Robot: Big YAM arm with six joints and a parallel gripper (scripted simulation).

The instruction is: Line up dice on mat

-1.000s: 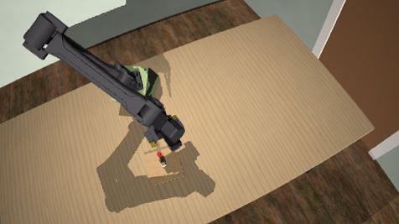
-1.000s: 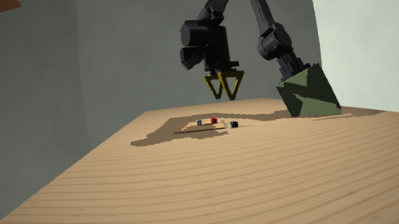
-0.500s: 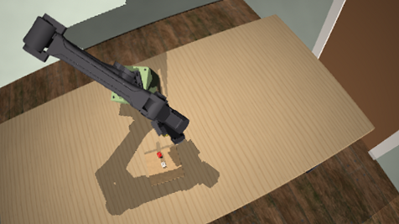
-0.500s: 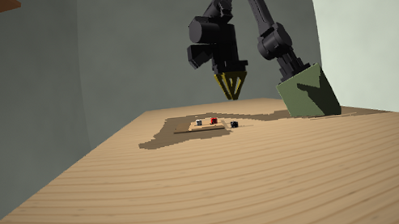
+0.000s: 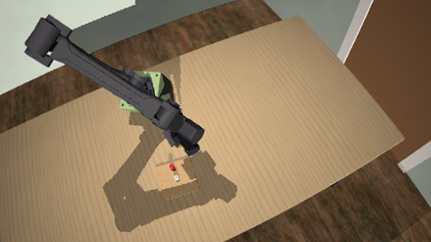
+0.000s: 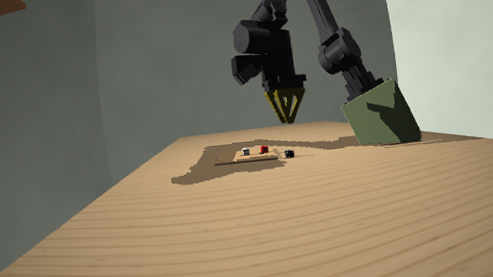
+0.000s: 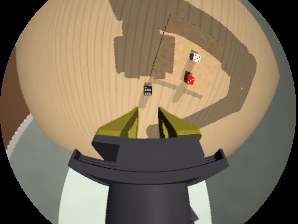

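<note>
My hand is 80 mm above the black die. From my hand the other things lie so: tan mat 100 mm ahead, 80 mm below, 60 mm to the right; white die 100 mm ahead, 70 mm below, 60 mm to the right; red die 70 mm to the right, 70 mm below, 50 mm ahead.
</note>
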